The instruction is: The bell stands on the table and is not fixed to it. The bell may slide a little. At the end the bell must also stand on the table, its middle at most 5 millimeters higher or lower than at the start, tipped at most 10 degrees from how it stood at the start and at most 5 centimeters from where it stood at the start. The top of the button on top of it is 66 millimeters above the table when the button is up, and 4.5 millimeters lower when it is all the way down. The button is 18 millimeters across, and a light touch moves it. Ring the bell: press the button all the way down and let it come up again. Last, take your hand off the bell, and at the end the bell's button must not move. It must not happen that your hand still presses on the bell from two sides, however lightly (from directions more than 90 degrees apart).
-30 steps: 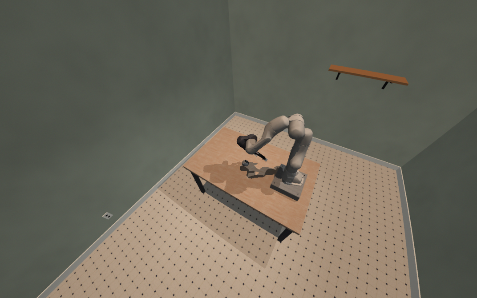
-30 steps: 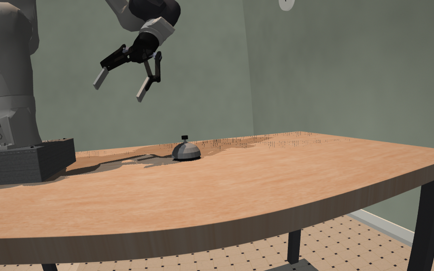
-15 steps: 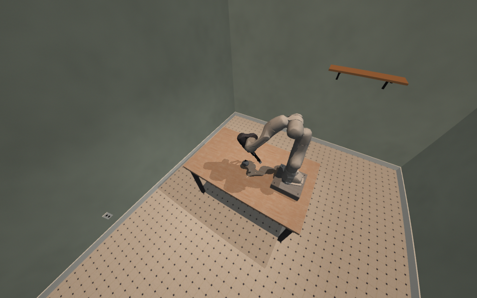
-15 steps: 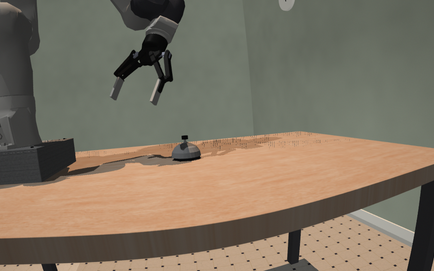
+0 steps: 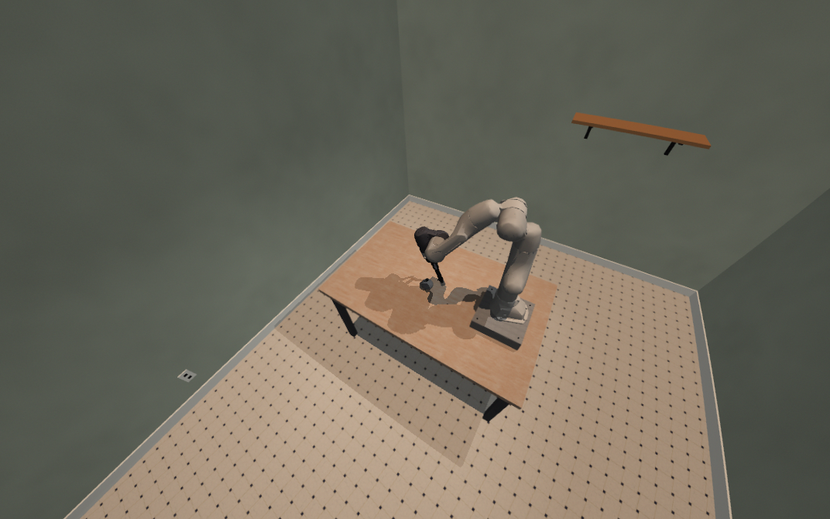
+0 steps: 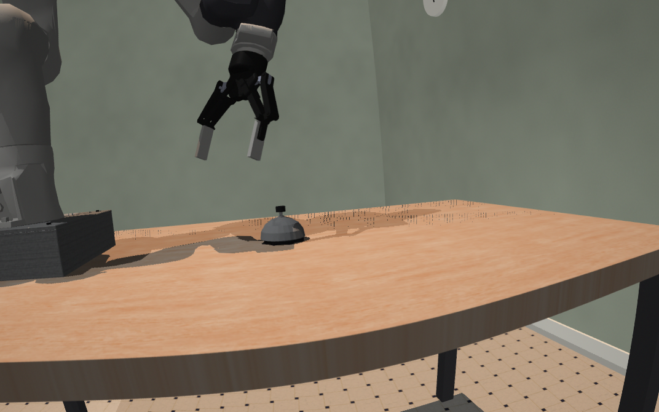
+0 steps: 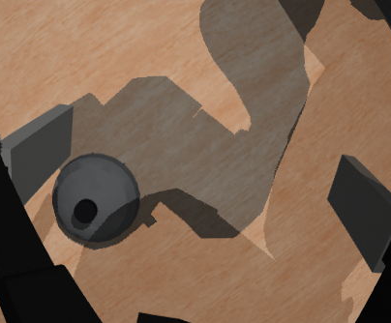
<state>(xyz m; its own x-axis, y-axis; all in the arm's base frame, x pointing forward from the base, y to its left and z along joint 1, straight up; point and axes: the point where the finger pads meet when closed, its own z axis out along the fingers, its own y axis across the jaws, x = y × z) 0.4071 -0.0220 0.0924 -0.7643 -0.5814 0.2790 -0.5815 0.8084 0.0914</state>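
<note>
Now: the button 12 cm below my hand, 9 cm ahead of it and 2 cm to the right of it. Round my hand: bell (13 cm below, 9 cm ahead, 2 cm to the right).
</note>
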